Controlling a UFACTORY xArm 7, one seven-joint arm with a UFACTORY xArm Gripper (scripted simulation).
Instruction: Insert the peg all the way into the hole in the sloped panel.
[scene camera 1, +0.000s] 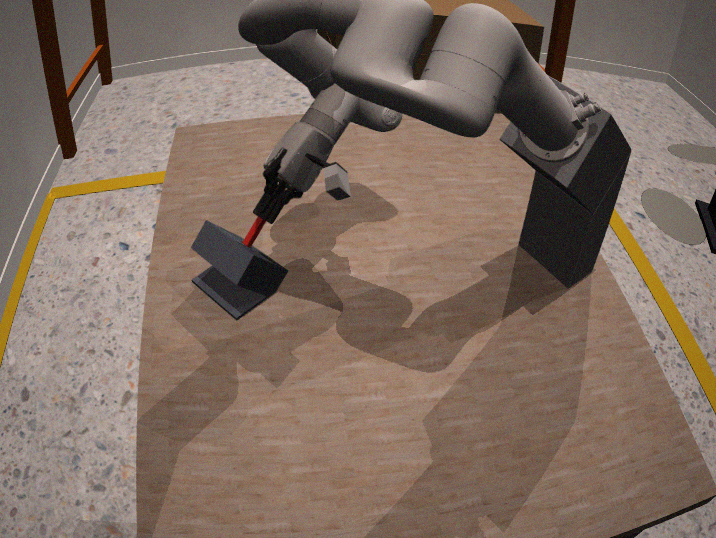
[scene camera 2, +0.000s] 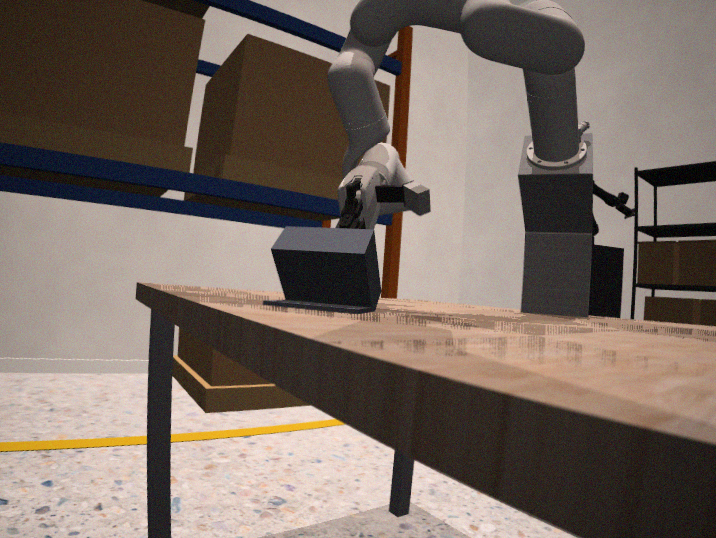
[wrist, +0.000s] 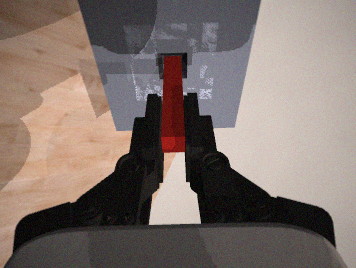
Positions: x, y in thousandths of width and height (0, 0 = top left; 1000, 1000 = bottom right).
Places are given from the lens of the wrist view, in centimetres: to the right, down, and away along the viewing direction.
my gripper (wrist: 487, 424): 0, -1, 14
red peg (wrist: 487, 479): 0, 0, 12
